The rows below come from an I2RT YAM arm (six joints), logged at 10 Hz.
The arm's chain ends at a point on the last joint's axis. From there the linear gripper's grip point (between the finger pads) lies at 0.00 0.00 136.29 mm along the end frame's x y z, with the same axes.
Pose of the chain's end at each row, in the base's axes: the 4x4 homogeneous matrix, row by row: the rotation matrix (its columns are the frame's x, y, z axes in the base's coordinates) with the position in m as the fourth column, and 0 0 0 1 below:
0.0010 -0.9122 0.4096 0.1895; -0.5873 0.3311 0.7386 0.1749; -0.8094 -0.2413 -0.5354 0.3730; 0 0 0 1
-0.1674 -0.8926 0.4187 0.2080; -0.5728 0.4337 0.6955 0.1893; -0.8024 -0.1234 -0.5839 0.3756; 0 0 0 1
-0.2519 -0.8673 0.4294 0.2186; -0.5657 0.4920 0.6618 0.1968; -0.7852 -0.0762 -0.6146 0.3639; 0 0 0 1
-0.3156 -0.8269 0.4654 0.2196; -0.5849 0.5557 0.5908 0.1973; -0.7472 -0.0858 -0.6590 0.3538; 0 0 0 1
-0.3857 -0.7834 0.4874 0.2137; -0.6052 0.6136 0.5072 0.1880; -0.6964 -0.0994 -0.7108 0.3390; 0 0 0 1
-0.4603 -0.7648 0.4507 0.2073; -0.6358 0.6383 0.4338 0.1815; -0.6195 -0.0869 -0.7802 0.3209; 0 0 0 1
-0.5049 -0.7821 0.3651 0.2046; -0.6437 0.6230 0.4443 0.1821; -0.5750 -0.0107 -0.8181 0.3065; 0 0 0 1
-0.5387 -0.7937 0.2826 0.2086; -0.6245 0.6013 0.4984 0.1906; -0.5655 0.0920 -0.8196 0.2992; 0 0 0 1
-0.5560 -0.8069 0.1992 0.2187; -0.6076 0.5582 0.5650 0.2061; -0.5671 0.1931 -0.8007 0.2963; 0 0 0 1
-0.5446 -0.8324 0.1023 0.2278; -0.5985 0.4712 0.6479 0.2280; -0.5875 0.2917 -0.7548 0.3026; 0 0 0 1
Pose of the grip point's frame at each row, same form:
0.0010 -0.9122 0.4096 0.2453; -0.5873 0.3311 0.7386 0.2756; -0.8094 -0.2413 -0.5354 0.3000; 0 0 0 1
-0.1674 -0.8926 0.4187 0.2651; -0.5728 0.4337 0.6955 0.2841; -0.8024 -0.1234 -0.5839 0.2960; 0 0 0 1
-0.2519 -0.8673 0.4294 0.2771; -0.5657 0.4920 0.6618 0.2870; -0.7852 -0.0762 -0.6146 0.2801; 0 0 0 1
-0.3156 -0.8269 0.4654 0.2830; -0.5849 0.5557 0.5908 0.2778; -0.7472 -0.0858 -0.6590 0.2640; 0 0 0 1
-0.3857 -0.7834 0.4874 0.2801; -0.6052 0.6136 0.5072 0.2571; -0.6964 -0.0994 -0.7108 0.2421; 0 0 0 1
-0.4603 -0.7648 0.4507 0.2687; -0.6358 0.6383 0.4338 0.2406; -0.6195 -0.0869 -0.7802 0.2146; 0 0 0 1
-0.5049 -0.7821 0.3651 0.2544; -0.6437 0.6230 0.4443 0.2427; -0.5750 -0.0107 -0.8181 0.1950; 0 0 0 1
-0.5387 -0.7937 0.2826 0.2471; -0.6245 0.6013 0.4984 0.2585; -0.5655 0.0920 -0.8196 0.1875; 0 0 0 1
-0.5560 -0.8069 0.1992 0.2458; -0.6076 0.5582 0.5650 0.2831; -0.5671 0.1931 -0.8007 0.1872; 0 0 0 1
-0.5446 -0.8324 0.1023 0.2417; -0.5985 0.4712 0.6479 0.3163; -0.5875 0.2917 -0.7548 0.1997; 0 0 0 1

